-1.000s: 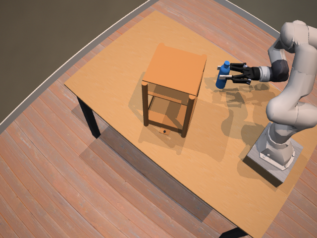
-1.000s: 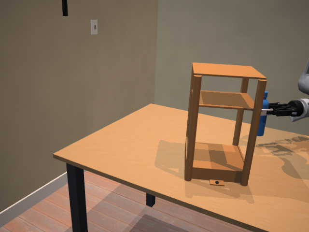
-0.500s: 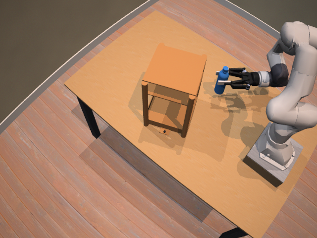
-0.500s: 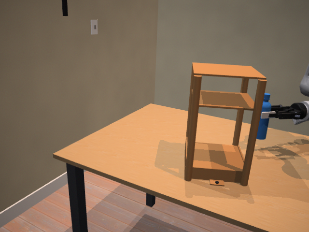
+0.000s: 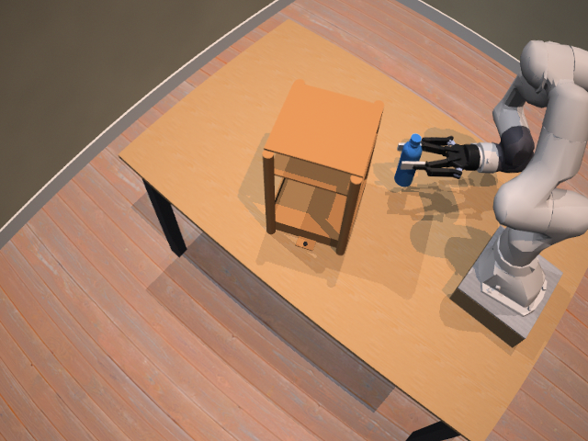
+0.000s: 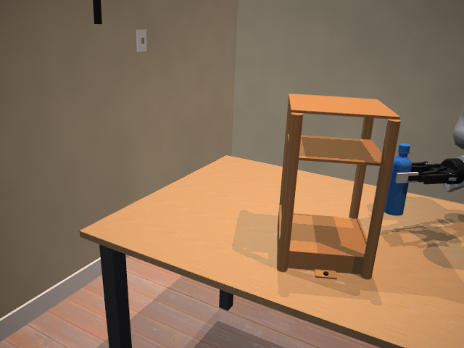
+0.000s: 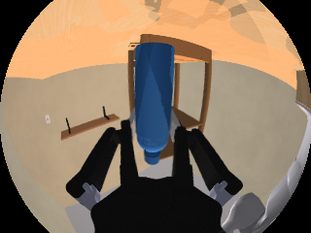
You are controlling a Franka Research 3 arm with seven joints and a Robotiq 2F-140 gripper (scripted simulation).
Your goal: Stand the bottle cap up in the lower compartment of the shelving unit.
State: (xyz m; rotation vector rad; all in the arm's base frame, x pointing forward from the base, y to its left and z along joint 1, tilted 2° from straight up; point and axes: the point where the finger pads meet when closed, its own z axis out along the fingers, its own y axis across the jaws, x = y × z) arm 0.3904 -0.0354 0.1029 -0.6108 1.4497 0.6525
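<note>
Right now the shelving unit is 22 cm to the left of my hand, 13 cm ahead of it and 1 cm above it.
</note>
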